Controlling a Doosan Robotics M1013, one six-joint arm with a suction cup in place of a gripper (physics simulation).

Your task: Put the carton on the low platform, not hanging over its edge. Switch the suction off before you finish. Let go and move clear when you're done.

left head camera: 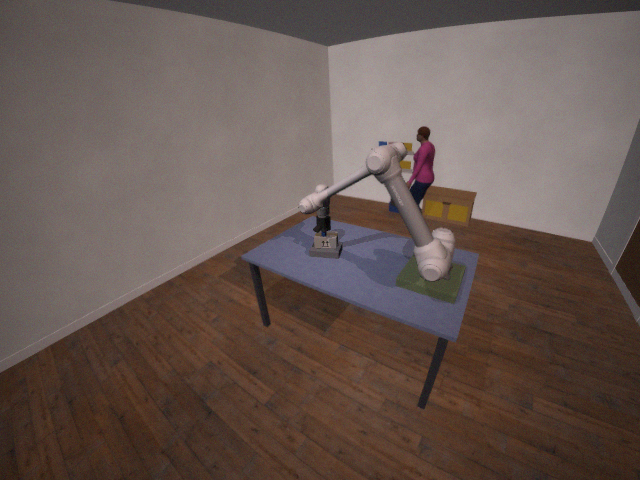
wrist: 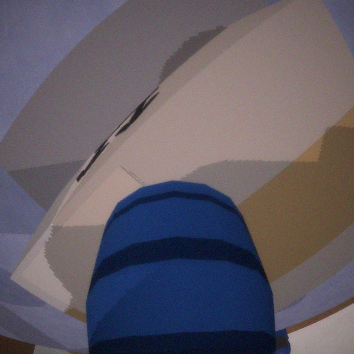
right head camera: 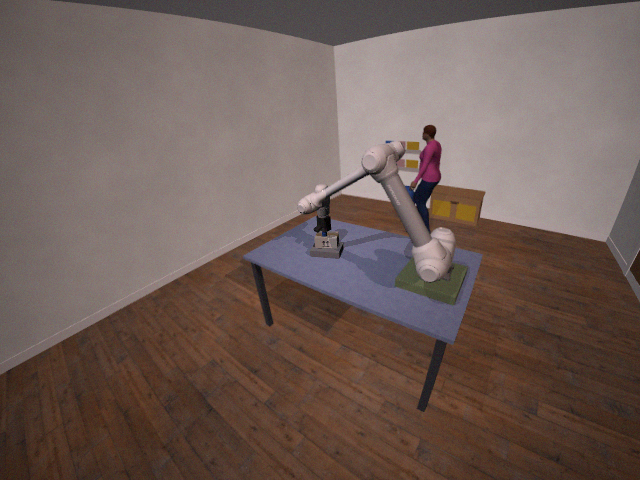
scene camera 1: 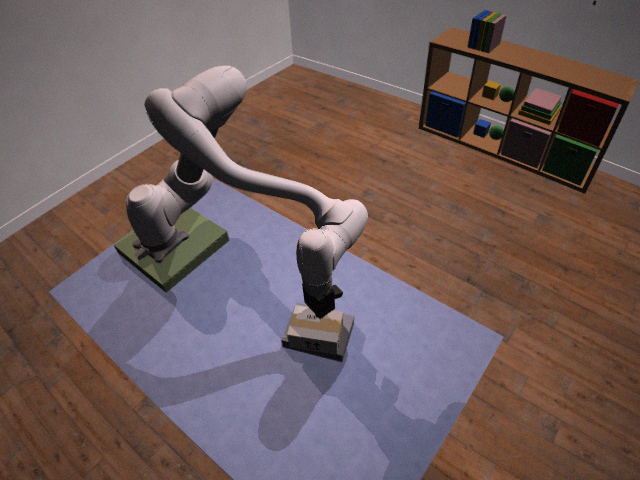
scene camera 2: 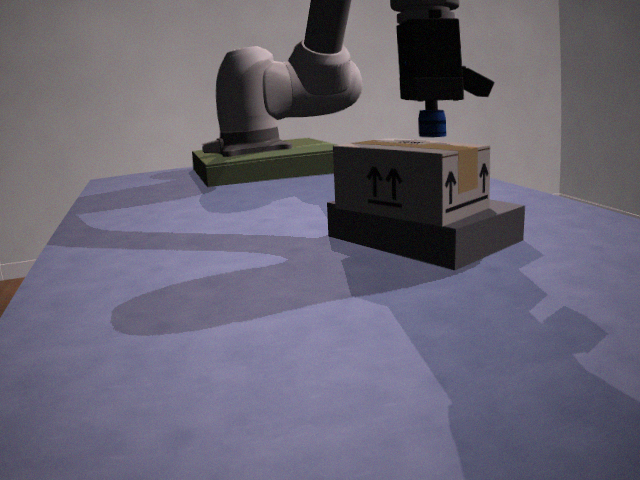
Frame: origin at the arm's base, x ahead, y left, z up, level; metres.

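Seen in the pictures: hand at its tool point: (left head camera: 324, 235) (wrist: 175, 241) (right head camera: 324, 235) (scene camera 2: 432, 135); arm's base at its link origin: (scene camera 1: 161, 241) (scene camera 2: 250, 149).
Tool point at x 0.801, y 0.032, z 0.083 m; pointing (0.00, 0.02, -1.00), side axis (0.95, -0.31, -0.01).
Pixels of each thing's top centre, then the offset from my tool point to it. Level surfaces: height alone.
- carton at its top centre: (wrist: 215, 278) (scene camera 2: 412, 144) (scene camera 1: 315, 323) (right head camera: 326, 234) (left head camera: 326, 234) 0.009 m down, 0.004 m ahead, 0.035 m right
- low grey platform at its top centre: (wrist: 158, 144) (scene camera 2: 426, 203) (scene camera 1: 318, 327) (right head camera: 326, 246) (left head camera: 326, 246) 0.091 m down, 0.010 m back, 0.005 m right
- blue table at its surface level: 0.139 m down
The carton (left head camera: 326, 241) (right head camera: 326, 241) (scene camera 1: 320, 328) (scene camera 2: 387, 180) (wrist: 260, 100), pale with tan tape and black arrows, sits upright and flat on the low grey platform (left head camera: 324, 253) (right head camera: 325, 253) (scene camera 1: 347, 335) (scene camera 2: 392, 240) (wrist: 90, 100). In scene camera 2 its near bottom edges lie inside the platform's rim; the far edges are hidden. My gripper (left head camera: 324, 234) (right head camera: 324, 234) (scene camera 2: 432, 124) (wrist: 180, 270), a blue suction cup under a black tool body, is open and hangs just above the carton's top, with a small gap in scene camera 2. In scene camera 1 the black body hides the cup.
The arm's base stands on a green block (left head camera: 423, 286) (right head camera: 423, 287) (scene camera 1: 206, 240) (scene camera 2: 268, 165) on the blue table (left head camera: 330, 281). A person (left head camera: 424, 162) (right head camera: 430, 161) stands behind the table near a wooden cabinet (left head camera: 449, 194). A shelf unit (scene camera 1: 568, 69) stands on the floor.
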